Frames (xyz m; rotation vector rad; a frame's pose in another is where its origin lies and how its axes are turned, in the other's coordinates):
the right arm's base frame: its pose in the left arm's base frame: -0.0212 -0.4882 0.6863 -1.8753 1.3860 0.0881
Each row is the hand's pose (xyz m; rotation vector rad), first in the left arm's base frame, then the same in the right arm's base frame.
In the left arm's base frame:
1: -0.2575 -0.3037 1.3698 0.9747 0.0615 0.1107
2: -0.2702 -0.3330 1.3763 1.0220 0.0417 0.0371
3: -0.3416 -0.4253 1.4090 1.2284 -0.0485 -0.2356
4: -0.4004 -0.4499 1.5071 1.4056 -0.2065 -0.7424
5: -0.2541 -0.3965 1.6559 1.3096 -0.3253 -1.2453
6: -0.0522 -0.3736 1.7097 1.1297 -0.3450 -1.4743
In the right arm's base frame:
1: -0.5672 -0.1914 -0.4458 2.5068 -1.6312 0.8310
2: -0.5526 -0.1816 -0.4732 -2.5880 1.5588 -0.8085
3: -0.5249 -0.1311 -0.5798 -2.5804 1.1381 -0.6586
4: -0.5765 -0.1330 -0.6848 -2.5543 0.5225 -0.3279
5: -0.6310 -0.3409 -0.6989 -2.5822 0.0230 0.0738
6: -0.5937 -0.5407 -0.6454 -2.6509 -0.1985 0.3126

